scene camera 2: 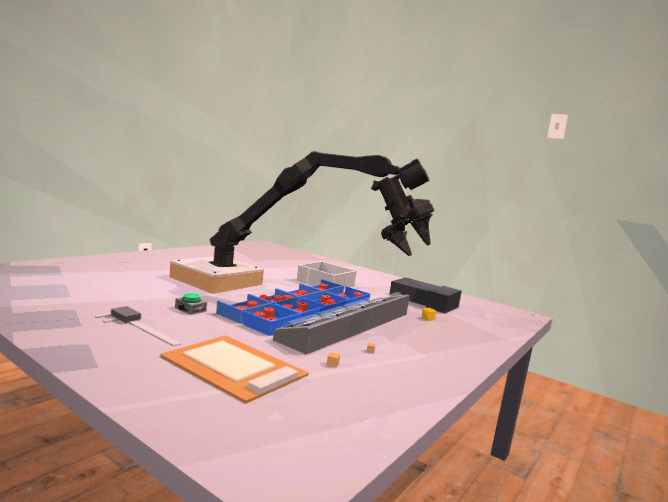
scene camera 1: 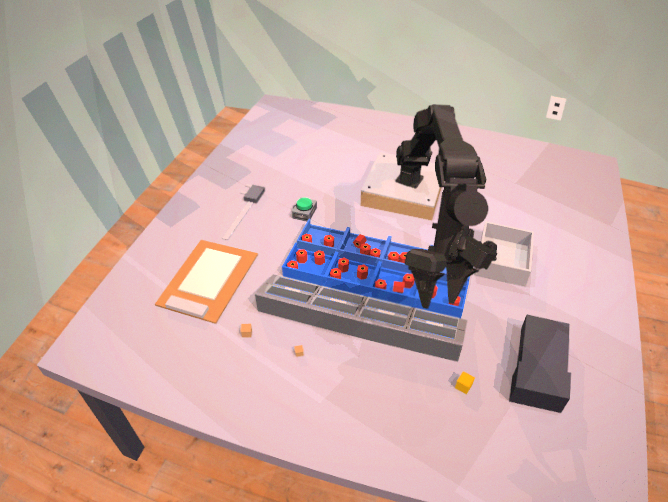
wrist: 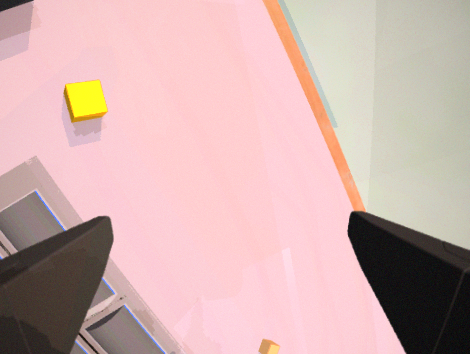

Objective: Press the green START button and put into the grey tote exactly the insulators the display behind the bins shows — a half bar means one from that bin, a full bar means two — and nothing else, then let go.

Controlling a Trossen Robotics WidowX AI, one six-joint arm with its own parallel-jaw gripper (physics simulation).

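Note:
My gripper (scene camera 1: pixel 440 304) (scene camera 2: pixel 420 249) (wrist: pixel 232 225) is open and empty, high above the table past the right end of the bins. The green START button (scene camera 1: pixel 304 204) (scene camera 2: pixel 191 297) stands on a dark base left of the robot's base. Blue bins (scene camera 1: pixel 324 276) (scene camera 2: pixel 230 310) in two rows hold red insulators (scene camera 1: pixel 362 271) (scene camera 2: pixel 302 307); the arm hides some at the right in scene camera 1. The grey display (scene camera 1: pixel 356 327) (scene camera 2: pixel 345 325) (wrist: pixel 145 317) lies along the bins; its windows show no bar I can make out. The grey tote (scene camera 1: pixel 504 272) (scene camera 2: pixel 307 273) stands right of the bins; no insulator shows in it.
A dark block (scene camera 1: pixel 542 361) (scene camera 2: pixel 426 294) and a yellow cube (scene camera 1: pixel 464 382) (scene camera 2: pixel 428 314) (wrist: pixel 86 100) are at the right. Small orange cubes (scene camera 1: pixel 246 330) (scene camera 2: pixel 333 360) lie before the display. An orange clipboard (scene camera 1: pixel 231 280) (scene camera 2: pixel 178 355) and a dark plug-like device (scene camera 1: pixel 254 193) (scene camera 2: pixel 125 314) are at the left.

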